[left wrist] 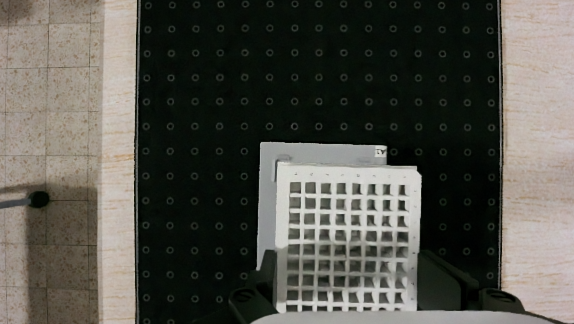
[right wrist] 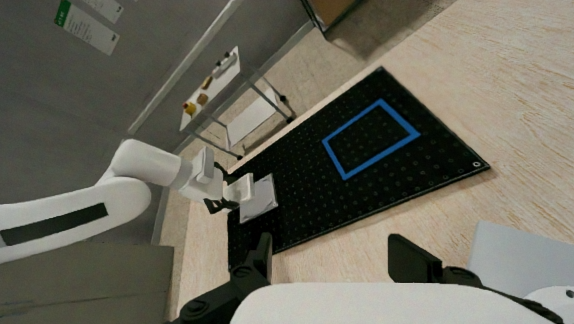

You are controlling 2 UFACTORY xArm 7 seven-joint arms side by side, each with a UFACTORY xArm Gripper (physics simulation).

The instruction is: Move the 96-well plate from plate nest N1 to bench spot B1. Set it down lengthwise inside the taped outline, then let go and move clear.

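Places are measured from the left arm's base along level axes (x back, y left, z down), in millimetres.
Where they show: left gripper, between the fingertips: (left wrist: pixel 345 274) (right wrist: pixel 236 193); right gripper, between the fingertips: (right wrist: pixel 329 253).
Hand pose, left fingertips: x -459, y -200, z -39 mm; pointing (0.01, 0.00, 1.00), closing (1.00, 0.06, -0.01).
After its pixels a point has its place.
The white 96-well plate (left wrist: pixel 348 240) {x -457, y -222, z -43 mm} (right wrist: pixel 243 188) {x -455, y -235, z -41 mm} is held above the grey plate nest (left wrist: pixel 266 200) {x -512, y -234, z 41 mm} (right wrist: pixel 264 197) {x -443, y -242, z 41 mm}, offset from it so that the nest's far and left edges show in the left wrist view. My left gripper (left wrist: pixel 345 274) {x -459, y -200, z -39 mm} (right wrist: pixel 236 193) {x -459, y -200, z -39 mm} is shut on the plate, one finger on each long side. The taped outline (right wrist: pixel 374 162) {x -358, y -580, z 52 mm} is a blue rectangle on the black board in the right wrist view; no plate lies in it. My right gripper (right wrist: pixel 329 253) {x -163, y -516, z -249 mm} is open, with no object between its fingers.
The black perforated board (left wrist: pixel 320 75) {x -452, y -354, z 53 mm} (right wrist: pixel 310 210) {x -331, y -377, z 53 mm} lies on the wooden bench (left wrist: pixel 540 150) {x -216, y -266, z 66 mm} (right wrist: pixel 525 75) {x -364, y -882, z 66 mm}. A grey panel (right wrist: pixel 520 255) {x -121, y -655, z 9 mm} is at the lower right of the right wrist view. A trolley (right wrist: pixel 212 92) with small items stands beyond the bench.
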